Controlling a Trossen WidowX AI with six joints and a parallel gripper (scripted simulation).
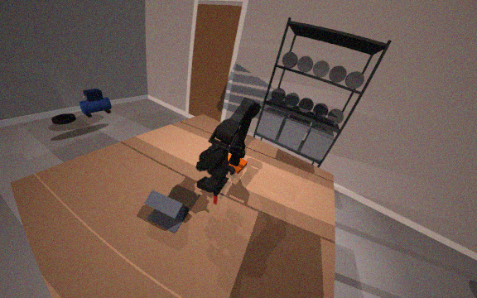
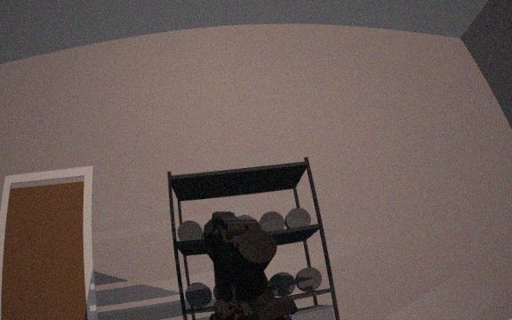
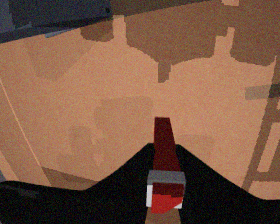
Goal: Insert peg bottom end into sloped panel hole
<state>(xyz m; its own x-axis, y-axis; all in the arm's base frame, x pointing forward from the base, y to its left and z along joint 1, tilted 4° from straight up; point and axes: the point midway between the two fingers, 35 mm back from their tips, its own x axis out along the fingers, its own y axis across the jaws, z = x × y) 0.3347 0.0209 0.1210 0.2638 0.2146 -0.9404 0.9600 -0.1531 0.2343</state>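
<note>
The dark grey sloped panel lies 15 cm to the right of my gripper tip, 11 cm ahead of it and 5 cm below it. Also, from my gripper tip: red peg: 2 cm above.
</note>
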